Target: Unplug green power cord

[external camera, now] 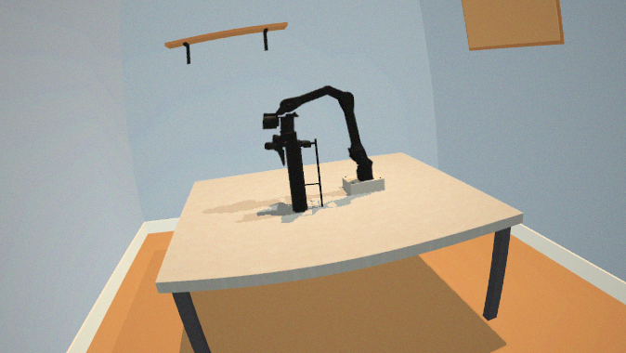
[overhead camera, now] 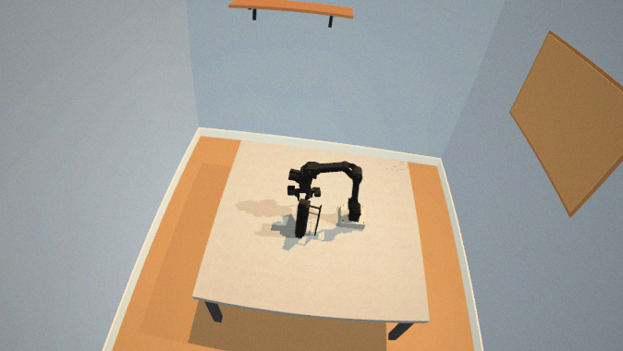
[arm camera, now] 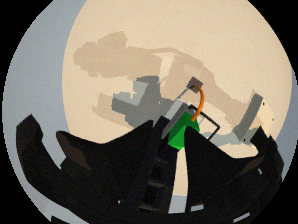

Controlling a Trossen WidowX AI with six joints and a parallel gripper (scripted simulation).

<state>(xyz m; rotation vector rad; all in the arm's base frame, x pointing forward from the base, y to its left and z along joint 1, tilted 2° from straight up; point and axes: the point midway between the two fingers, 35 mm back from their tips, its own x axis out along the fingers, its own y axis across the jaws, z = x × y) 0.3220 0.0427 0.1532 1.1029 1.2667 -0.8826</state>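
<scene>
Right now the green plug is 40 mm to the left of my gripper tip, 40 mm below it and 40 mm behind it.
</scene>
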